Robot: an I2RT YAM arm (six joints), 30 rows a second.
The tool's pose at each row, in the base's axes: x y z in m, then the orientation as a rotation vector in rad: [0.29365, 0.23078, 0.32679, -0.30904, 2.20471, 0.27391]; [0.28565, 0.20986, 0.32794, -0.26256, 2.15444, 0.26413]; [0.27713, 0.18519, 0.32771, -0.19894, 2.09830, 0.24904]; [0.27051, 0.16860, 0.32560, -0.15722, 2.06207, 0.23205]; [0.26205, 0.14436, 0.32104, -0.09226, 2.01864, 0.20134]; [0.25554, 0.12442, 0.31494, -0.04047, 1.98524, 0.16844]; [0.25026, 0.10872, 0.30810, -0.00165, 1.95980, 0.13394]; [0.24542, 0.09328, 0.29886, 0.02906, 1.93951, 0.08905]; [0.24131, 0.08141, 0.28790, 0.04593, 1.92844, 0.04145]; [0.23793, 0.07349, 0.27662, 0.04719, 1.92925, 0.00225]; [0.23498, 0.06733, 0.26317, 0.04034, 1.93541, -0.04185]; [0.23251, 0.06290, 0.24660, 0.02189, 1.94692, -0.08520]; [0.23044, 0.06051, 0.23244, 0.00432, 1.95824, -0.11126]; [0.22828, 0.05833, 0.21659, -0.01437, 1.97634, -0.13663]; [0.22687, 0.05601, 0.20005, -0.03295, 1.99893, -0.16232]
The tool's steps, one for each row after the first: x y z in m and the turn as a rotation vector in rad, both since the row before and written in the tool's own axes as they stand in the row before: [0.00642, -0.01715, -0.01295, 0.02400, -0.05695, 0.02044]; [0.00709, -0.02113, -0.01358, 0.03475, -0.06476, 0.03037]; [0.00588, -0.01463, -0.00866, 0.02826, -0.04139, 0.01764]; [0.00840, -0.02227, -0.01065, 0.04817, -0.05068, 0.02787]; [0.00787, -0.01921, -0.00678, 0.04502, -0.03842, 0.01906]; [0.00763, -0.01566, -0.00421, 0.04108, -0.02882, 0.00996]; [0.00942, -0.01589, -0.00244, 0.04520, -0.02294, -0.00035]; [0.01093, -0.01258, -0.00046, 0.04110, -0.01277, -0.01122]; [0.01132, -0.00853, 0.00073, 0.02806, -0.00008, -0.01815]; [0.01341, -0.00658, 0.00210, 0.02761, 0.00556, -0.02626]; [0.01632, -0.00438, 0.00382, 0.02139, 0.01117, -0.03408]; [0.01398, -0.00180, 0.00344, 0.00962, 0.01119, -0.02508]; [0.01557, -0.00108, 0.00415, 0.00829, 0.01815, -0.02563]; [0.01585, -0.00068, 0.00540, 0.00826, 0.02291, -0.02567]
